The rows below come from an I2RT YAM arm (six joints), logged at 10 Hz.
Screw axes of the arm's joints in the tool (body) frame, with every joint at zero. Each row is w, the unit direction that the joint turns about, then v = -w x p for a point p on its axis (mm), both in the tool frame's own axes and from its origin. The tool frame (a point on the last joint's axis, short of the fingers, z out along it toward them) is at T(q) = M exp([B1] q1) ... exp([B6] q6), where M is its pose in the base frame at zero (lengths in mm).
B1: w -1 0 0 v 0 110.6 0
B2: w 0 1 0 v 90.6 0 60
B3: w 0 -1 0 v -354.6 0 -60
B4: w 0 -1 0 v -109.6 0 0
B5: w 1 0 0 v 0 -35.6 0
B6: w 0 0 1 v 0 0 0
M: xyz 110.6 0 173.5 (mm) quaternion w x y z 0.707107 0 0.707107 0
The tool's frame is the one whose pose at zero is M.
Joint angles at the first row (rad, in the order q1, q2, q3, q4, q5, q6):
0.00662 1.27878 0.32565 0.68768 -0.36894 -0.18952
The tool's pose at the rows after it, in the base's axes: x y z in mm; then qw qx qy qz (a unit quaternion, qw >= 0):
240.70 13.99 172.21 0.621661 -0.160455 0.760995 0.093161
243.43 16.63 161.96 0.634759 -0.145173 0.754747 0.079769
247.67 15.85 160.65 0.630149 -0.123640 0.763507 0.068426
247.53 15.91 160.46 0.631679 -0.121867 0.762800 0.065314
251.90 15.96 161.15 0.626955 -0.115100 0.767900 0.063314
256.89 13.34 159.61 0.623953 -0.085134 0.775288 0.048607
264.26 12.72 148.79 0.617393 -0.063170 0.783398 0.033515
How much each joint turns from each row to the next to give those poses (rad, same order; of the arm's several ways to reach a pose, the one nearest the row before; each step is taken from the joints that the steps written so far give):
0.00222 0.03081 -0.00880 0.08076 0.02928 0.05460
0.01867 0.08059 -0.02470 0.13952 0.05704 0.01630
0.00324 0.01862 0.01466 -0.00930 0.04939 0.01862
0.00143 0.00180 -0.00206 0.00744 0.00836 -0.00051
0.00155 0.01029 0.02005 -0.02211 0.01386 0.00730
-0.00288 0.02425 0.01580 -0.00042 0.05849 0.02747
0.00424 0.07976 0.01181 0.05014 0.05573 0.01599

